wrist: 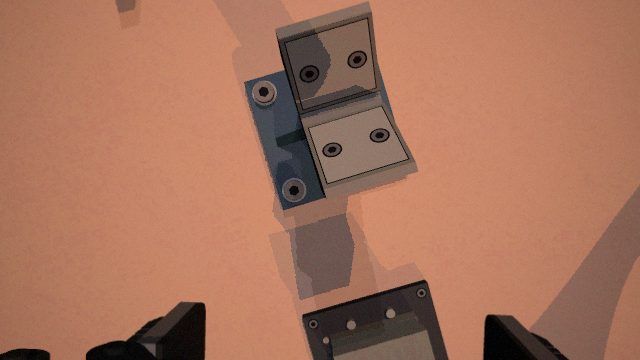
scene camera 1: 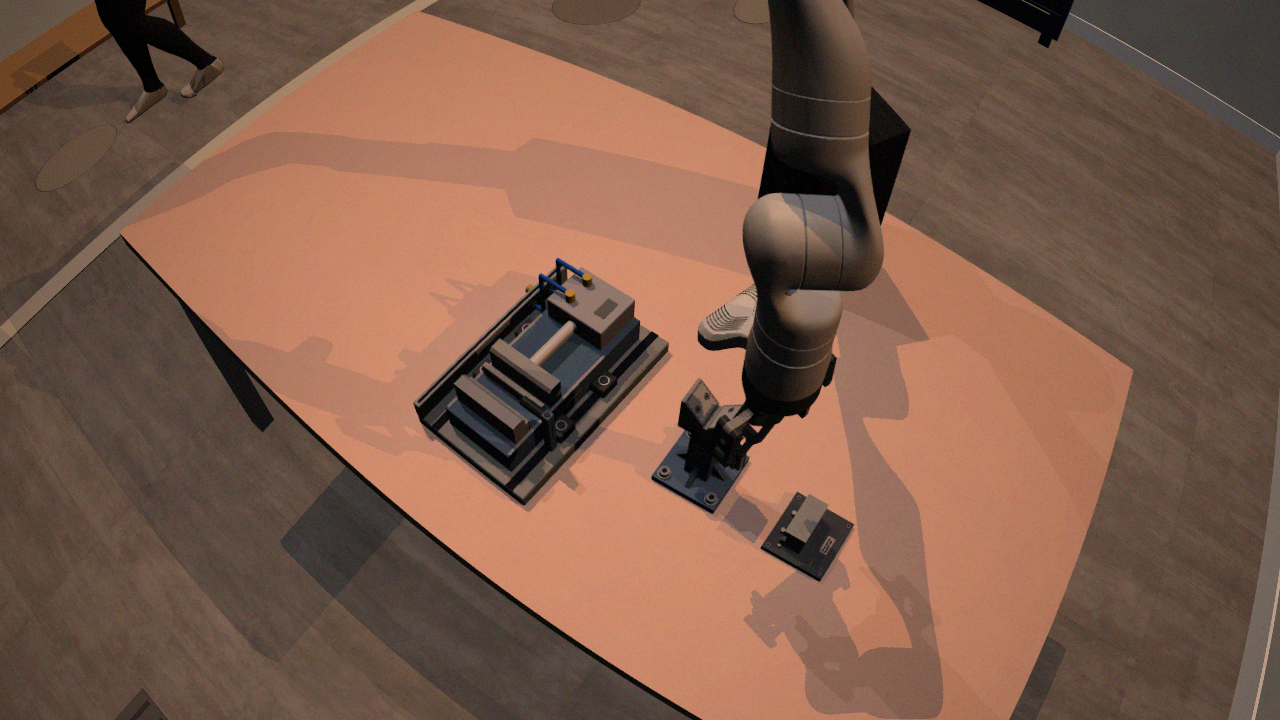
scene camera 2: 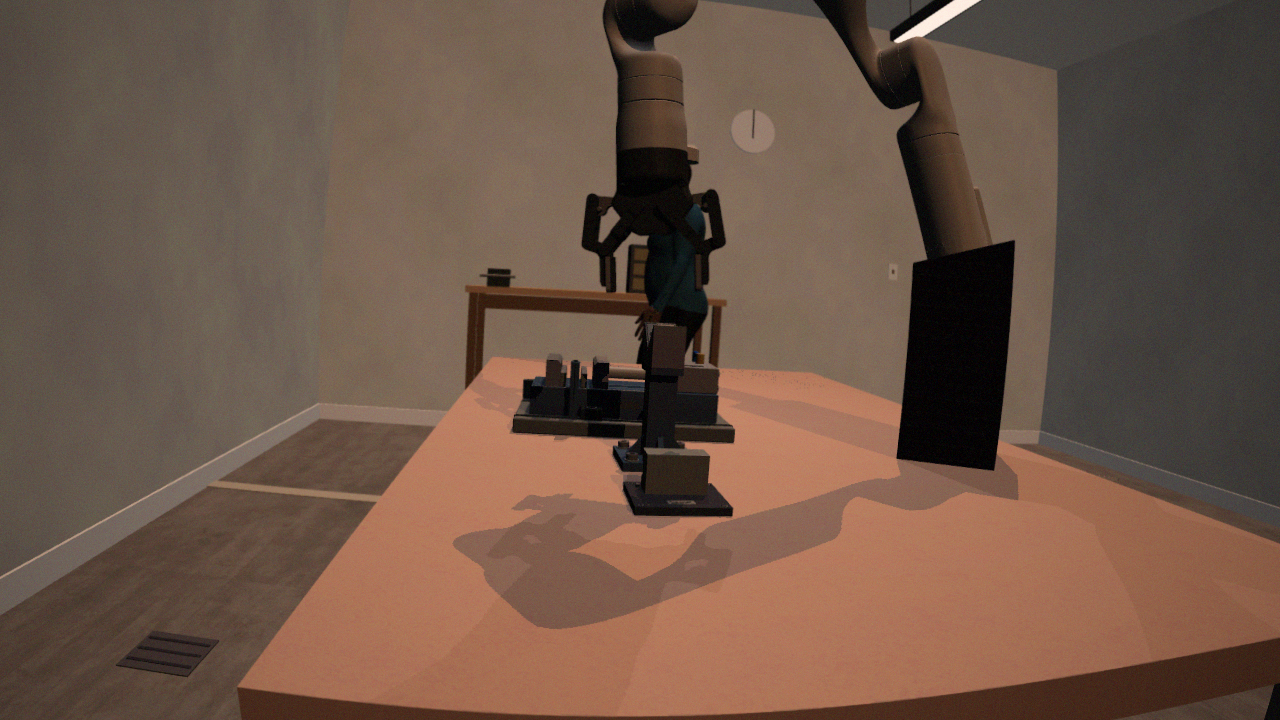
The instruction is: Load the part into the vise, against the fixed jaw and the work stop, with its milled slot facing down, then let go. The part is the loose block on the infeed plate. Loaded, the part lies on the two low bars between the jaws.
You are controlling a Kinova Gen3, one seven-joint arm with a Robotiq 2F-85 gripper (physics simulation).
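Frame: origin at the arm's base, x ahead, y left, z up, level; metres.
Seen in the pictures: gripper, fingertip midpoint: (wrist: 342,339) (scene camera 1: 766,436) (scene camera 2: 654,291); arm's base at its link origin: (scene camera 2: 959,258).
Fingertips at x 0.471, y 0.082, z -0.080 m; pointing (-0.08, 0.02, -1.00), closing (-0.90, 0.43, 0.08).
Pixels of each thing's top centre, then the offset from my fingertips to it. "*": a spot on its surface instead.
- part at its top centre: (scene camera 2: 676,451) (scene camera 1: 807,518) dx -0.006, dy +0.082, dz -0.151 m
- dark infeed plate at its top centre: (scene camera 2: 675,494) (scene camera 1: 809,535) dx -0.004, dy +0.095, dz -0.190 m
- vise at its top centre: (scene camera 1: 538,343) (scene camera 2: 624,358) dx -0.055, dy -0.304, dz -0.099 m
- upright work stop at a spot on its surface: (scene camera 1: 548,428) (scene camera 2: 570,375) * dx +0.035, dy -0.242, dz -0.119 m
- tilted V-shaped seat at a spot on its surface: (wrist: 355,160) (scene camera 2: 665,331) * dx -0.030, dy -0.047, dz -0.043 m
The part (scene camera 1: 808,519) (scene camera 2: 676,472) (wrist: 385,350), a grey block, lies on the dark infeed plate (scene camera 1: 810,564) (scene camera 2: 644,504) (wrist: 435,310); its slot cannot be made out. My gripper (scene camera 1: 738,443) (scene camera 2: 655,277) (wrist: 342,339) is open and empty, pointing down, well above the table. In the wrist view its fingers stand left and right of the plate, and the part is cut off at the lower edge. The vise (scene camera 1: 523,492) (scene camera 2: 617,431) stands farther along the table. Its fixed jaw (scene camera 1: 490,407) (scene camera 2: 554,368) and moving jaw (scene camera 1: 525,369) (scene camera 2: 600,371) are apart, beside the upright work stop (scene camera 1: 548,428) (scene camera 2: 575,385).
A stand with a tilted V-shaped seat (scene camera 1: 702,465) (scene camera 2: 665,349) (wrist: 355,160) rises between the vise and the infeed plate. Blue pipes (scene camera 1: 556,284) stick up at the vise's far end. The black arm pedestal (scene camera 1: 888,147) (scene camera 2: 955,358) stands at the table's side.
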